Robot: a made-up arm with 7 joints.
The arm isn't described. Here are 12 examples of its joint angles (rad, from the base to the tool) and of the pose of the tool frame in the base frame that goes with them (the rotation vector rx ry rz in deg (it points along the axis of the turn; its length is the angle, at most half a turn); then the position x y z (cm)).
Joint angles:
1: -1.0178 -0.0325 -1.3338 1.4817 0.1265 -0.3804 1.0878
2: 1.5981 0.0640 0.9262 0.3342 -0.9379 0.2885 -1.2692
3: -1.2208 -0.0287 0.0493 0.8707 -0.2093 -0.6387 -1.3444
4: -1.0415 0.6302 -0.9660 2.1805 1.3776 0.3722 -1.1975
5: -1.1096 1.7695 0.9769 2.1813 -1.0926 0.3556 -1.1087
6: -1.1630 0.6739 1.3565 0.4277 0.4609 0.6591 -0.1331
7: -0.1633 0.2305 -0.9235 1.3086 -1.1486 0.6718 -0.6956
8: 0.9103 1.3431 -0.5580 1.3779 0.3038 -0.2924 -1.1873
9: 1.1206 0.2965 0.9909 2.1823 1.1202 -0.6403 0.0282
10: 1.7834 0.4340 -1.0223 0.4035 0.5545 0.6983 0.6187
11: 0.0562 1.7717 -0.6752 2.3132 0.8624 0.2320 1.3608
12: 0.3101 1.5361 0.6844 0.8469 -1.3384 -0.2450 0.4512
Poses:
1: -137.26 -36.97 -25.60 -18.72 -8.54 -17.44
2: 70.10 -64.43 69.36 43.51 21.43 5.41
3: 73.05 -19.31 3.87 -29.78 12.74 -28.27
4: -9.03 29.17 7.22 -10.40 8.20 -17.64
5: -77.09 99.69 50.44 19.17 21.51 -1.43
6: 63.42 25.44 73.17 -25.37 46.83 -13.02
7: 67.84 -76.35 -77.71 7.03 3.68 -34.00
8: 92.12 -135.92 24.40 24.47 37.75 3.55
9: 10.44 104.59 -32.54 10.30 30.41 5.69
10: 1.35 -65.85 -23.47 40.65 24.82 13.26
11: -67.78 2.24 -82.78 12.73 24.19 -7.08
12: 102.00 2.33 -45.77 9.14 51.38 12.18
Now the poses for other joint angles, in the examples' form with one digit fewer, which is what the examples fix.
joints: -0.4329 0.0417 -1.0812 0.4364 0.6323 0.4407 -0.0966
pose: -11.5 31.5 -27.5 -14.4 6.8 -41.3
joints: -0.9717 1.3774 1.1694 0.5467 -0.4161 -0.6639 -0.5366
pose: 106.1 -54.2 -47.0 4.1 56.3 -2.5
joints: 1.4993 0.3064 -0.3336 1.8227 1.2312 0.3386 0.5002
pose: -78.4 -128.0 -79.0 21.1 12.1 18.1
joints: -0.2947 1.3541 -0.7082 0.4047 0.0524 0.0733 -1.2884
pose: 126.0 -14.8 -68.1 1.9 54.4 -15.9
